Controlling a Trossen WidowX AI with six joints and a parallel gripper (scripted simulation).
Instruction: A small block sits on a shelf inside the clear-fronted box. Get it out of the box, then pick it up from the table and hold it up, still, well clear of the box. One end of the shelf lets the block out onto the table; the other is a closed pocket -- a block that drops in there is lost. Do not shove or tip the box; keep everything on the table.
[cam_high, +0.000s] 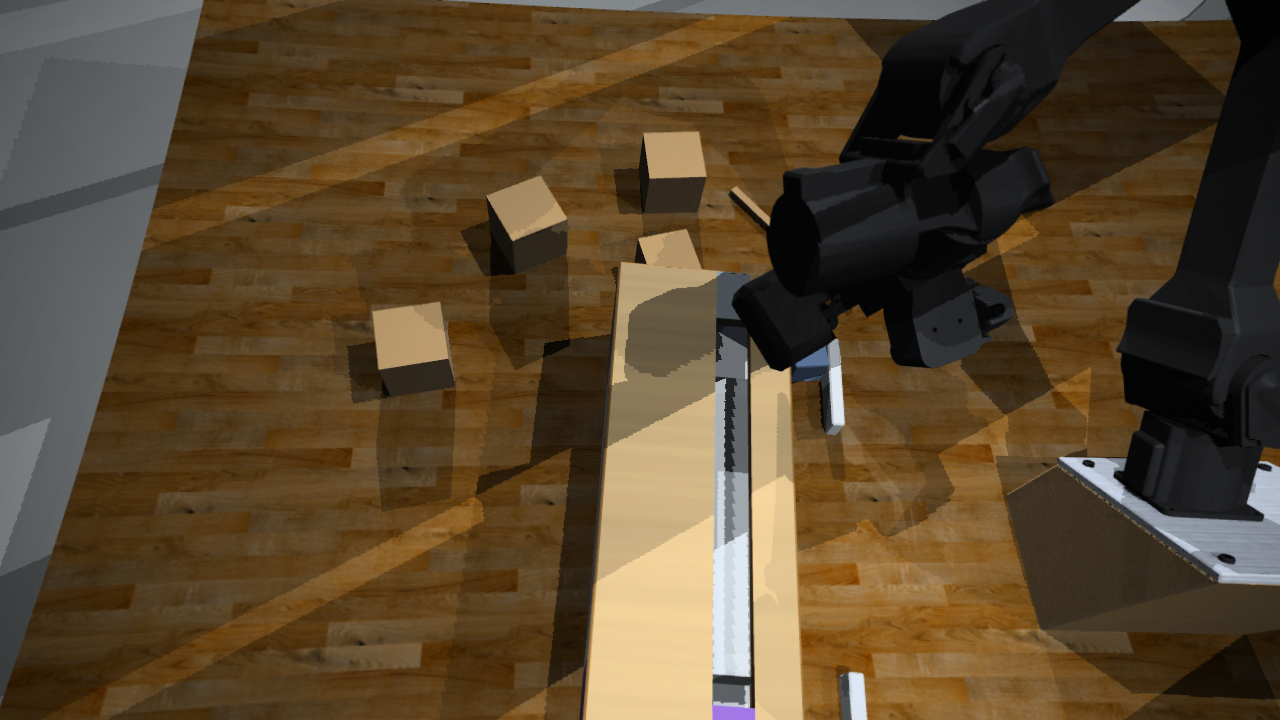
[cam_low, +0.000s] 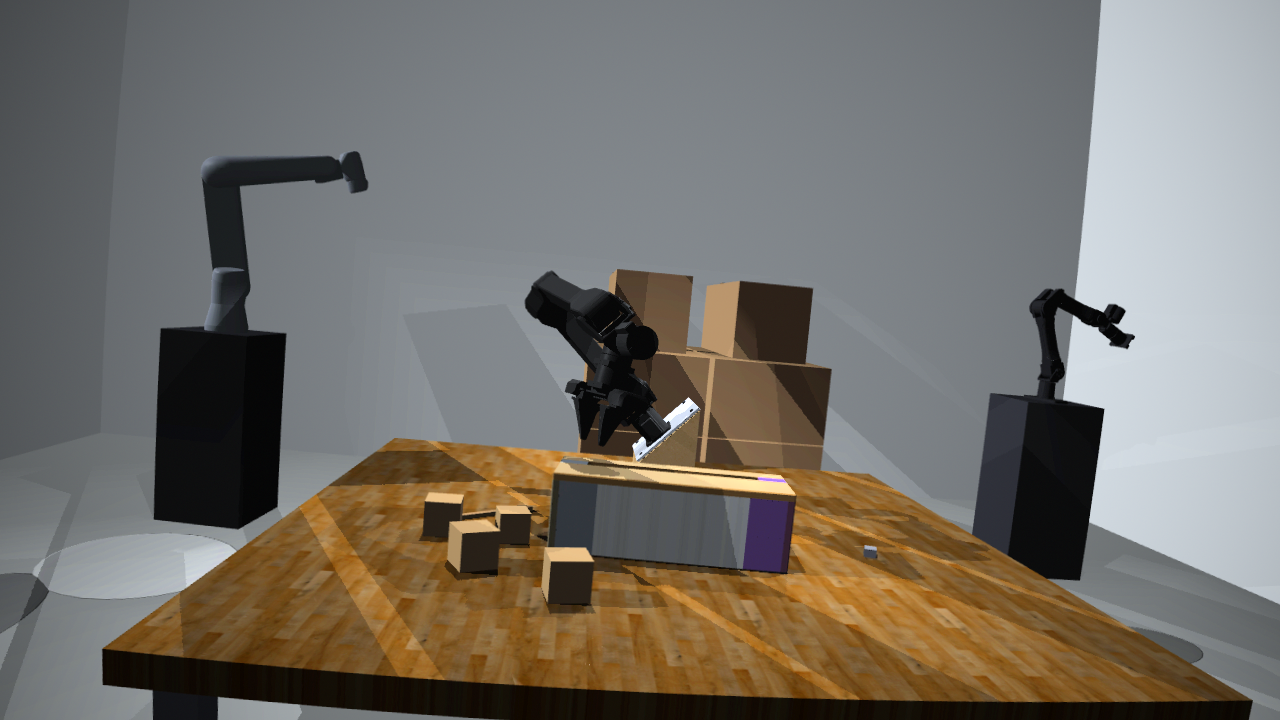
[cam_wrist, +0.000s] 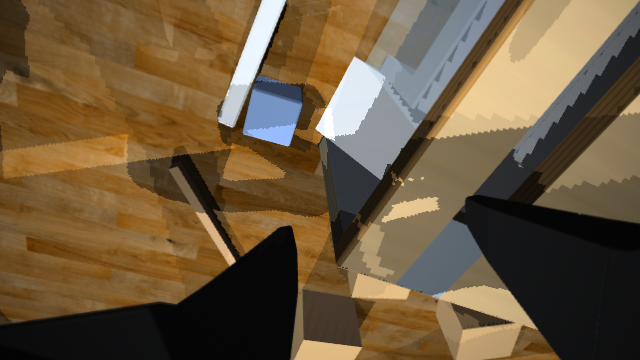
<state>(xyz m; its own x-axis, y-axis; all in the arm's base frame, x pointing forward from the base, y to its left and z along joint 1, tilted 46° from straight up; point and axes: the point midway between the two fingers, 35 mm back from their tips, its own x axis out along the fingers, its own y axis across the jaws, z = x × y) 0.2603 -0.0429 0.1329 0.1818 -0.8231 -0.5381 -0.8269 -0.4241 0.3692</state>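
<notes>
My gripper tip is now 14 cm above the small blue block, 3 cm to the left of it and 3 cm past it. Round my gripper tip: long box 14 cm to the left, 9 cm below, 5 cm ahead; then thin wooden stick 17 cm to the right, 15 cm below, 3 cm behind; then small grey piece 51 cm to the left, 15 cm below, 3 cm ahead.
</notes>
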